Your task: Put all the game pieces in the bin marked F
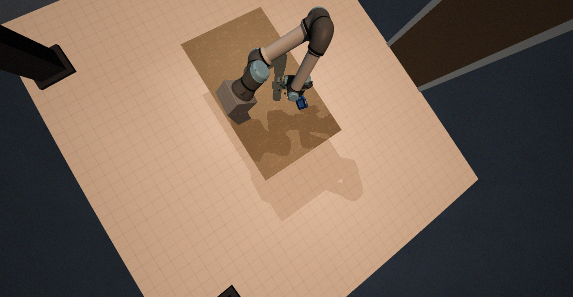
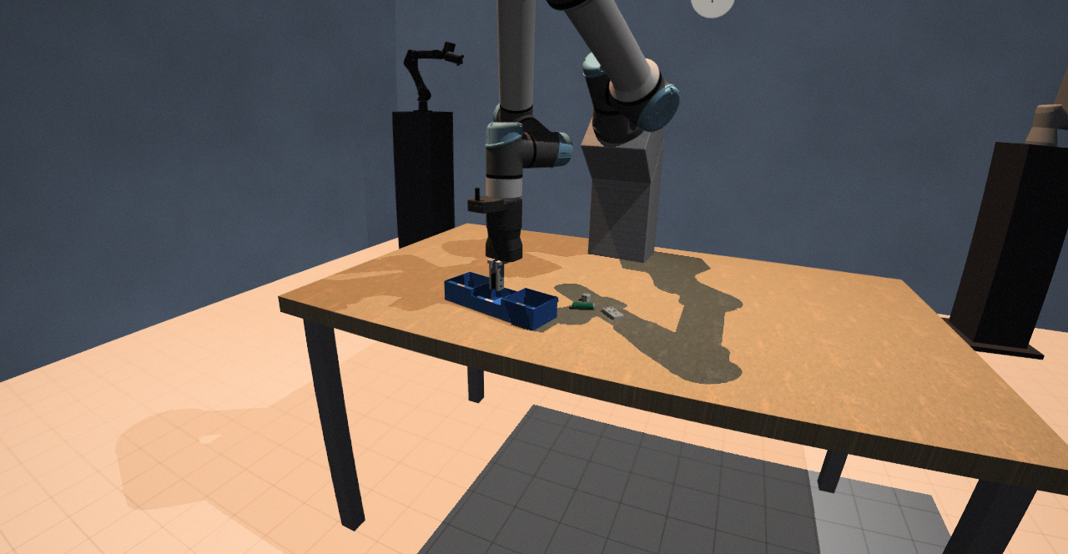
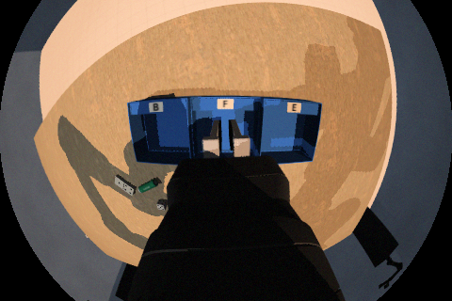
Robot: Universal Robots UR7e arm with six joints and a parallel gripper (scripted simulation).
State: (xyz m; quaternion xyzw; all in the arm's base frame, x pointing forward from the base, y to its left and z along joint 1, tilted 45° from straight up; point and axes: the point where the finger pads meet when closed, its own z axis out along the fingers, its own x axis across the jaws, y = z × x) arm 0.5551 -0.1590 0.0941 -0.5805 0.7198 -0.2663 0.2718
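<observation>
My hand is 4 cm above the blue bin and 1 cm past it. The rest, counted from my hand: green cylinder (17 cm to the left, 8 cm behind, 6 cm below); then black piece (10 cm to the left, 10 cm behind, 6 cm below); then pale flat block (9 cm behind, 6 cm below, 5 cm to the left).
</observation>
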